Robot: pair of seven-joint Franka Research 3 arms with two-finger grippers.
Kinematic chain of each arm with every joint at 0, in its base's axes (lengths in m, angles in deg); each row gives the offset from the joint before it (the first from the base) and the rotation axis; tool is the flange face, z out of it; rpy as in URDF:
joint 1: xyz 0 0 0.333 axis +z
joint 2: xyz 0 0 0 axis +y
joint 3: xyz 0 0 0.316 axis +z
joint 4: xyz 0.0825 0 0 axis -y
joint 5: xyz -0.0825 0 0.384 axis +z
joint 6: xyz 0 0 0 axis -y
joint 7: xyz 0.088 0 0 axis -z
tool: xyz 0 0 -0.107 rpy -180 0 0
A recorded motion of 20 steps. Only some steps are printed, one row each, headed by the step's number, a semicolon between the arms.
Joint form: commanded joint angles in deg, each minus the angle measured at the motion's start. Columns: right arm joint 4, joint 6, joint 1, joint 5, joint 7, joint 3, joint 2; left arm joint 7, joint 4, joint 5, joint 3, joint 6, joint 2, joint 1.
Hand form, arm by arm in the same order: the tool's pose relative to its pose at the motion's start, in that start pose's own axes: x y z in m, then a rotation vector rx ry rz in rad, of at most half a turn. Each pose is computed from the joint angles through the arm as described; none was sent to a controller.
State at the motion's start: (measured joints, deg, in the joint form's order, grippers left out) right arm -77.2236 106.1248 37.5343 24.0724 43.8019 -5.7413 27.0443; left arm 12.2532 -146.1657 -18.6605 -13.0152 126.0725 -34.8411 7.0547
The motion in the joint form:
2: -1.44 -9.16 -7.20 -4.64 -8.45 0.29 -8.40; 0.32 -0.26 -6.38 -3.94 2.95 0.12 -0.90
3: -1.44 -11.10 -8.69 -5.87 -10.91 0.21 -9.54; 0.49 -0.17 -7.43 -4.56 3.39 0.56 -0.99
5: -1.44 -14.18 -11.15 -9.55 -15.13 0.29 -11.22; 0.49 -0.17 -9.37 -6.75 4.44 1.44 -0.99
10: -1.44 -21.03 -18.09 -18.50 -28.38 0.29 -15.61; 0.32 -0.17 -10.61 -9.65 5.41 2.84 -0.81
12: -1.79 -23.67 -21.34 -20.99 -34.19 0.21 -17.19; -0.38 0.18 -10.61 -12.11 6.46 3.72 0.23
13: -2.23 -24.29 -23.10 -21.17 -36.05 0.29 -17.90; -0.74 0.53 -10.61 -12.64 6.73 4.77 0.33
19: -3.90 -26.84 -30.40 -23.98 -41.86 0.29 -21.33; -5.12 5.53 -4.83 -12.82 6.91 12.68 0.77
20: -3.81 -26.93 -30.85 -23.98 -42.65 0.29 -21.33; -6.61 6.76 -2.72 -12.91 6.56 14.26 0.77
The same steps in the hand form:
2: 0.0147 0.0641 -0.0991 -0.0474 0.0299 -0.0875; 0.0030 0.0349 0.0065 -0.0599 0.0417 0.0138
3: 0.0194 0.0794 -0.1149 -0.0670 0.0350 -0.1122; 0.0042 0.0397 0.0095 -0.0714 0.0429 0.0153
5: 0.0275 0.1064 -0.1383 -0.1253 0.0541 -0.1566; 0.0049 0.0541 0.0184 -0.0861 0.0402 0.0248
10: 0.0449 0.1848 -0.2030 -0.2667 0.0870 -0.2739; 0.0042 0.0711 0.0324 -0.0903 0.0223 0.0452
12: 0.0508 0.2212 -0.2254 -0.3092 0.0741 -0.3107; 0.0063 0.0803 0.0392 -0.0761 0.0216 0.0534
13: 0.0538 0.2378 -0.2340 -0.3094 0.0682 -0.3130; 0.0082 0.0829 0.0445 -0.0784 0.0121 0.0518
19: 0.0584 0.3127 -0.2755 -0.3371 0.0678 -0.2786; 0.0364 0.0831 0.0649 -0.0537 -0.0431 0.0366
20: 0.0594 0.3166 -0.2775 -0.3364 0.0666 -0.2846; 0.0422 0.0844 0.0686 -0.0384 -0.0577 0.0379

